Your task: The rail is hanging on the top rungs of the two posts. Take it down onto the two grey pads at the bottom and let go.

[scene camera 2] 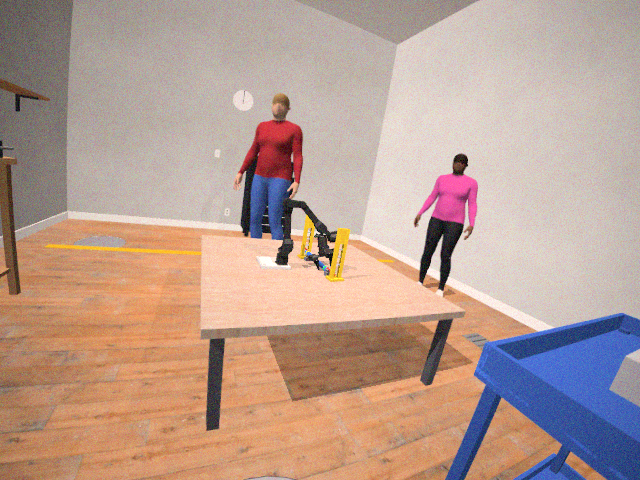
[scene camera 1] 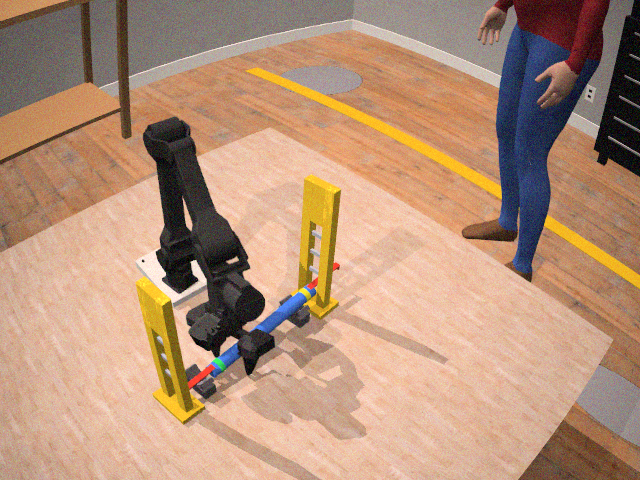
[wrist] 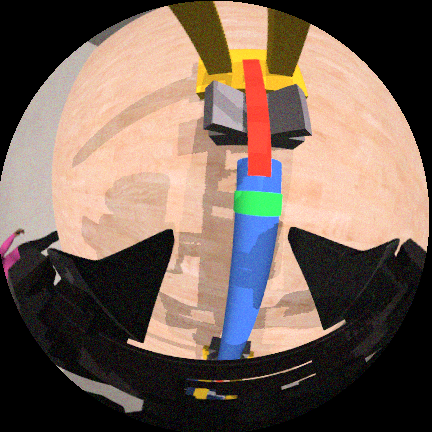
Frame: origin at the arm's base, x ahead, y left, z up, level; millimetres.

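Seen in the pictures: gripper, between the fingertips: (scene camera 2: 324, 268) (scene camera 1: 232, 365) (wrist: 233, 234); arm's base, origin of its link: (scene camera 2: 281, 263) (scene camera 1: 179, 280).
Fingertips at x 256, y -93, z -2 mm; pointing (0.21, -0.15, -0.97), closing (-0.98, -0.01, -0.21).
Offsets run from my fingertips to a thing's top centre. "spot": to the spot under its first point. Level surfaces: height alone.
The rail, a blue tube @(51 mm up, 11 mm back, 100 mm left) (scene camera 1: 281, 313) (wrist: 255, 250) with green and yellow bands and red end strips, lies low and looks level between two yellow posts @(spot: 281 mm up, 1 mm back, 153 mm right) (scene camera 1: 154, 301) @(spot: 252 mm up, 0 mm ahead, 248 mm left) (scene camera 1: 320, 201). In the wrist view, its red end lies in the notch of the near grey pad @(28 mm up, 16 mm back, 80 mm right) (wrist: 225, 107) and points at the base of the green-band post @(spot: 40 mm up, 8 mm ahead, 132 mm right) (wrist: 205, 35). In scene camera 1, the near pad (scene camera 1: 205, 386) and far pad @(28 mm up, 8 mm back, 196 mm left) (scene camera 1: 298, 316) show under the rail's ends. The exact contact at the far pad is hard to see. My gripper (scene camera 1: 233, 362) (wrist: 233, 234) is open, with its fingers apart on either side above the tube, holding nothing.
The arm's white base plate (scene camera 1: 146, 264) (scene camera 2: 265, 262) is on the wooden table @(15 mm down) (scene camera 1: 413, 310) (scene camera 2: 248, 304), behind the rail. The posts rise on both sides of the gripper. A person in red (scene camera 1: 527, 103) (scene camera 2: 275, 149) stands beyond the table. A blue cart (scene camera 2: 558, 338) is at the lower right.
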